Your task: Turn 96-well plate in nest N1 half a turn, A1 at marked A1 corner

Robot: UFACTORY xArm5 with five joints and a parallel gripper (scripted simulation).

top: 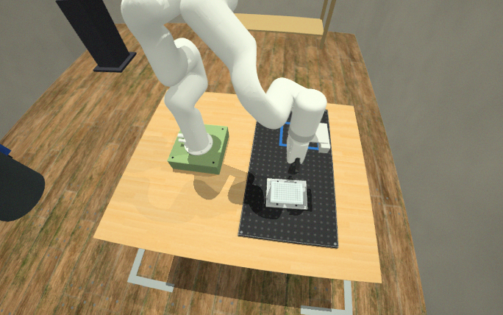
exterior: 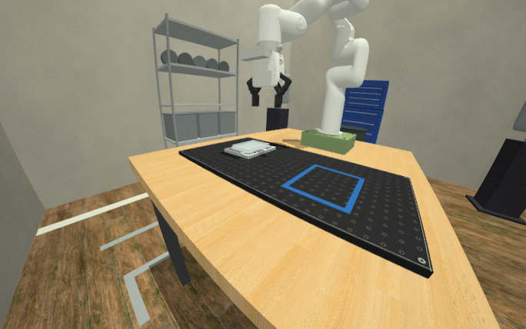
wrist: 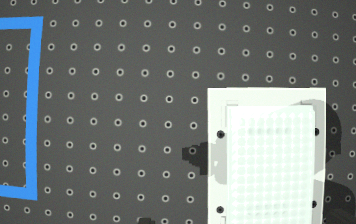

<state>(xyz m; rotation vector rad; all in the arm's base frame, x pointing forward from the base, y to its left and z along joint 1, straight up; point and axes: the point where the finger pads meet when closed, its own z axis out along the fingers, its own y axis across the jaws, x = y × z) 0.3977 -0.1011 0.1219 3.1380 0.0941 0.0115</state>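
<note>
Now: the white 96-well plate 16 cm below my hand, 6 cm to the right of it and 1 cm ahead of it. Round my hand: plate nest N1: 17 cm below, 6 cm to the right, 1 cm ahead.
</note>
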